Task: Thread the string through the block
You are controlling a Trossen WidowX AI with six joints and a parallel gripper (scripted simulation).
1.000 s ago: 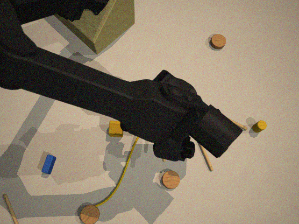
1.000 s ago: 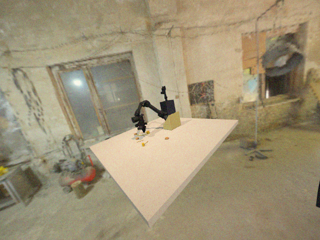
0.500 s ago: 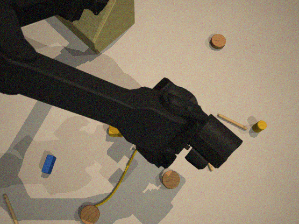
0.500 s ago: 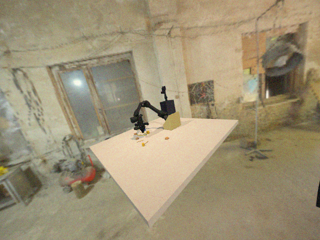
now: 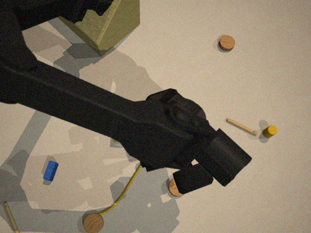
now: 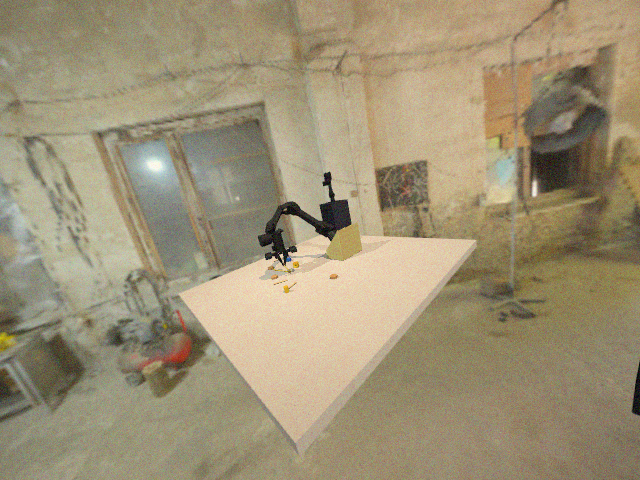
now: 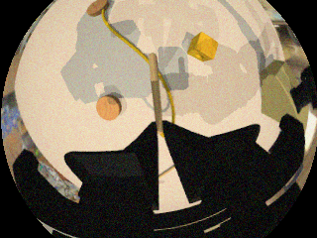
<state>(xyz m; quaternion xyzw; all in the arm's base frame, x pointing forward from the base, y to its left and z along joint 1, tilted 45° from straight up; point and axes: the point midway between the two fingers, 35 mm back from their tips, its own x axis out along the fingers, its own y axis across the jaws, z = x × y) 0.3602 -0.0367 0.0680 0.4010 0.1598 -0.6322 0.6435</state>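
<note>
My gripper tip is 10 cm past the yellow block, 6 cm to the left of it and 4 cm above it. Also, from my gripper tip: yellow cylinder (21 cm to the left, 10 cm ahead, 4 cm below); then thin wooden stick (1 cm to the right); then round wooden button (22 cm to the right, 5 cm below, 2 cm ahead).
</note>
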